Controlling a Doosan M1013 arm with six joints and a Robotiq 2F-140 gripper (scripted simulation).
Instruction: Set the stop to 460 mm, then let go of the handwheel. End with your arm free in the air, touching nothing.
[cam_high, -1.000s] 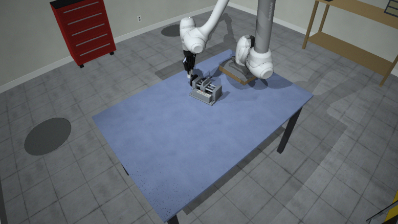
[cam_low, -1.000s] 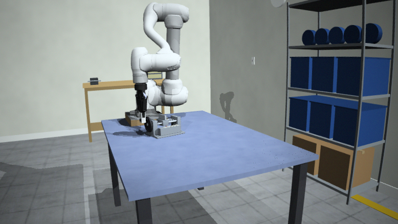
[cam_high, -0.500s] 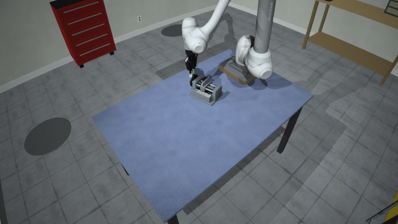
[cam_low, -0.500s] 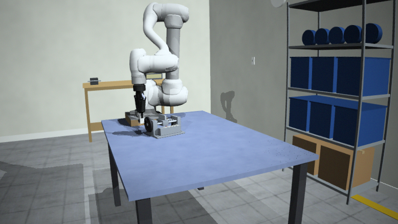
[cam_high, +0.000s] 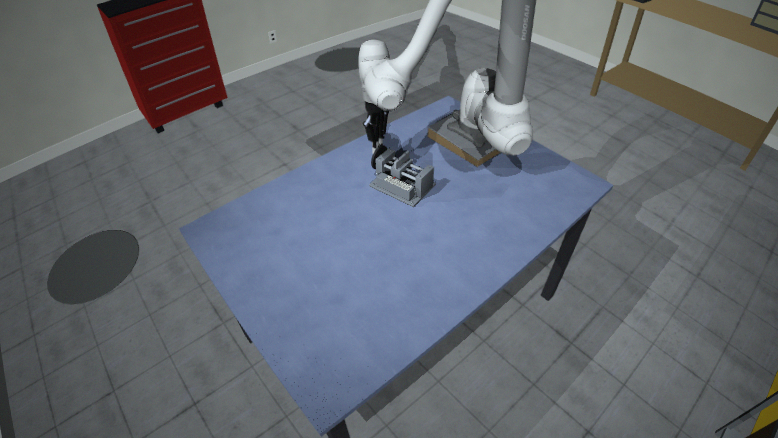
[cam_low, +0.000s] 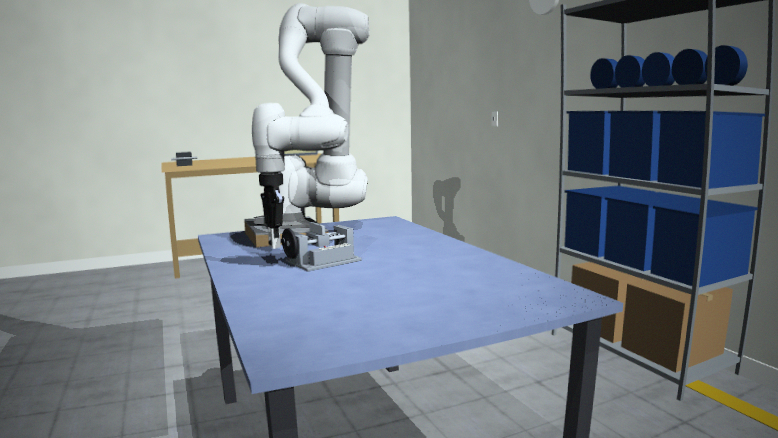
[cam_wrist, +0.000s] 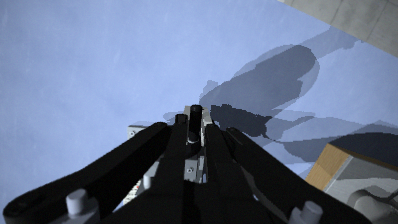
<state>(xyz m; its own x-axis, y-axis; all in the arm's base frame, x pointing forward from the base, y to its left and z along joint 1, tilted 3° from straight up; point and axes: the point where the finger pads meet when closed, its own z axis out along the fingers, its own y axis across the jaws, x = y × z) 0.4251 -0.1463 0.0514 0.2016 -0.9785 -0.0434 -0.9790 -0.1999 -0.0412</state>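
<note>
Right now the black handwheel is 20 mm to the left of my hand and 20 mm below it. Also, from my hand: grey stop block (140 mm to the left, 20 mm ahead).
</note>
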